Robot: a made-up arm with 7 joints. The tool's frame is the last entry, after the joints.
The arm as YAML. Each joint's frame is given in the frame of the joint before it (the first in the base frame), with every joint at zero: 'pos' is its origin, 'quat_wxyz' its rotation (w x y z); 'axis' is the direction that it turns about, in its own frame. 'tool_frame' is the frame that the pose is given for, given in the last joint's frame.
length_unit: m
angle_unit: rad
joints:
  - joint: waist
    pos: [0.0, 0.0, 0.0]
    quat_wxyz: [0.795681, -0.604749, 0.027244, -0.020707]
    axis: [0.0, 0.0, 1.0]
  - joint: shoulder
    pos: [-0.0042, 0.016, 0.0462]
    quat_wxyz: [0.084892, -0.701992, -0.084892, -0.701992]
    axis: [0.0, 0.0, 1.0]
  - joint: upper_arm
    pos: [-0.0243, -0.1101, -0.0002]
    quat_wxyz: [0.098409, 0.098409, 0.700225, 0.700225]
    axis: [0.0, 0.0, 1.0]
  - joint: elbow
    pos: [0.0, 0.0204, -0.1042]
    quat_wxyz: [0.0, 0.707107, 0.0, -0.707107]
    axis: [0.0, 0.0, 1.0]
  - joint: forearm
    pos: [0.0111, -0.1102, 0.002]
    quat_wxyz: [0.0, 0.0, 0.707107, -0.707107]
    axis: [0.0, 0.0, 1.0]
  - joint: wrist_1
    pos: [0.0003, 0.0, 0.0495]
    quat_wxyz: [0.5, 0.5, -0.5, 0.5]
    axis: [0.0, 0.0, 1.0]
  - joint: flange
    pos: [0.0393, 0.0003, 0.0]
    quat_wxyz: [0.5, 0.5, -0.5, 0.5]
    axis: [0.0, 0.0, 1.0]
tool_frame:
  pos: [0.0, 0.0, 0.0]
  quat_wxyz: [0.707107, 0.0, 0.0, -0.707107]
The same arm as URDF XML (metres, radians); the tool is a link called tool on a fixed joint. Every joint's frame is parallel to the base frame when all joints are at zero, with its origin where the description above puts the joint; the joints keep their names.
<robot name="arm">
  <joint name="tool_fixed" type="fixed">
    <parent link="link7"/>
    <child link="tool"/>
    <origin xyz="0 0 0" rpy="0 0.2501 -0.0002"/>
  </joint>
  <joint name="flange" type="continuous">
    <parent link="link6"/>
    <child link="link7"/>
    <origin xyz="0.038 0 -0.01" rpy="0 0 0"/>
    <axis xyz="0.247497 -0.0001 0.968889"/>
  </joint>
  <joint name="wrist_1" type="continuous">
    <parent link="link5"/>
    <child link="link6"/>
    <origin xyz="0.048 0 -0.012" rpy="0 0 0"/>
    <axis xyz="0.0002 1 0"/>
  </joint>
  <joint name="forearm" type="continuous">
    <parent link="link4"/>
    <child link="link5"/>
    <origin xyz="0.104 0.002 -0.038" rpy="0 0 0"/>
    <axis xyz="0.968889 -0.0002 -0.247497"/>
  </joint>
  <joint name="elbow" type="continuous">
    <parent link="link3"/>
    <child link="link4"/>
    <origin xyz="-0.006 0 -0.106" rpy="0 0 0"/>
    <axis xyz="0.0002 1 0"/>
  </joint>
  <joint name="upper_arm" type="continuous">
    <parent link="link2"/>
    <child link="link3"/>
    <origin xyz="-0.028 0.007 -0.109" rpy="0 0 0"/>
    <axis xyz="0.247497 -0.0001 0.968889"/>
  </joint>
  <joint name="shoulder" type="continuous">
    <parent link="link1"/>
    <child link="link2"/>
    <origin xyz="-0.001 0.049 -0.003" rpy="0 0 0"/>
    <axis xyz="0.968889 -0.0002 -0.247497"/>
  </joint>
  <joint name="waist" type="continuous">
    <parent link="base_link"/>
    <child link="link1"/>
    <origin xyz="0 0 0" rpy="0 0 0"/>
    <axis xyz="0.068403 0.961235 0.26711"/>
  </joint>
  <link name="base_link"/>
  <link name="link1"/>
  <link name="link2"/>
  <link name="link3"/>
  <link name="link4"/>
  <link name="link5"/>
  <link name="link6"/>
  <link name="link7"/>
  <link name="tool"/>
</robot>

